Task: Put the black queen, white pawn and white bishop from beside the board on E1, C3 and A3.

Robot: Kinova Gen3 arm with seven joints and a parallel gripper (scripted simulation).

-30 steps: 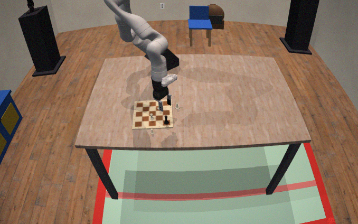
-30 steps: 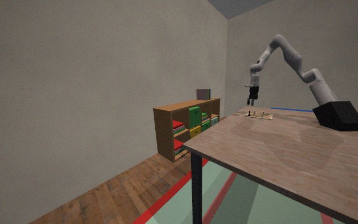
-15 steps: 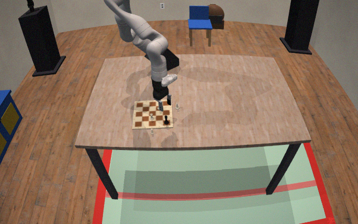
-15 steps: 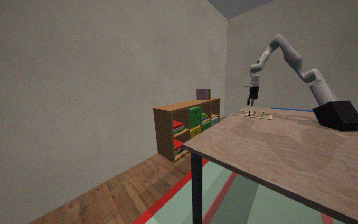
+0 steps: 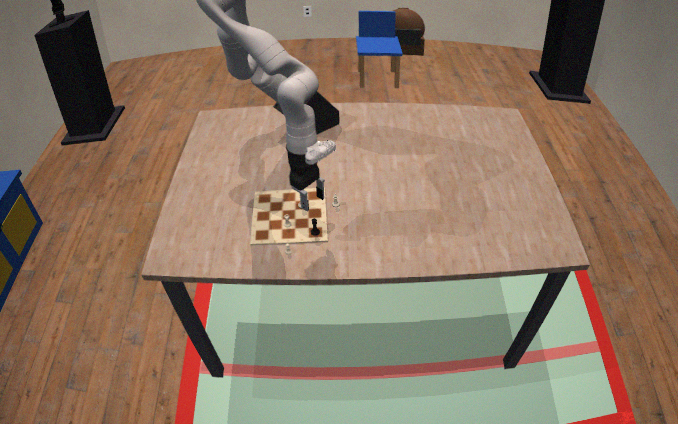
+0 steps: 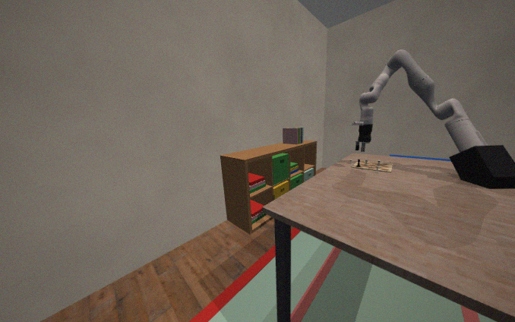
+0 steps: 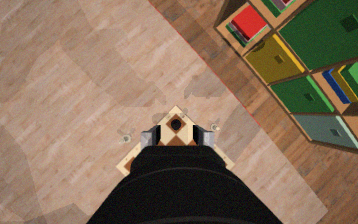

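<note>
Now: the white pawn 12 cm below my hand, 7 cm to the right of it and 7 cm ahead of it. Also, from my hand: black queen: 10 cm below; then chessboard: 13 cm below, 8 cm to the right, 7 cm behind.
</note>
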